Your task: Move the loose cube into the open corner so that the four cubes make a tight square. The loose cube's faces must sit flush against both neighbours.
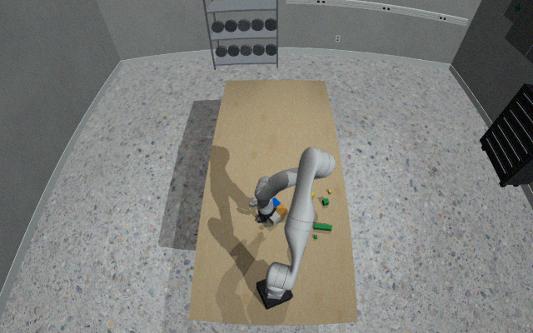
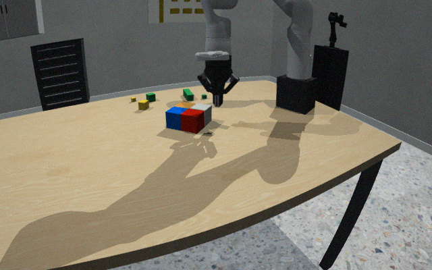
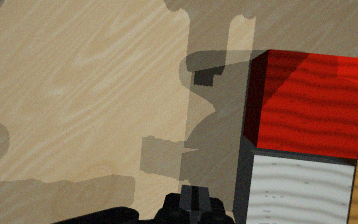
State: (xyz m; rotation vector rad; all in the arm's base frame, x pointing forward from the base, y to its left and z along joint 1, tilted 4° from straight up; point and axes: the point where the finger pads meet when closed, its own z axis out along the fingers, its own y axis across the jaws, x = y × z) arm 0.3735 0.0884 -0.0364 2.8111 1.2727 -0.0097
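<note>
Now: the white cube 40 mm ahead of my hand, 40 mm to the right of it and 50 mm below it. The rest, counted from my hand: blue cube: 120 mm ahead, 30 mm to the right, 50 mm below; long green block: 20 mm ahead, 310 mm to the right, 70 mm below; red cube: 80 mm ahead, 10 mm to the left, 50 mm below.
</note>
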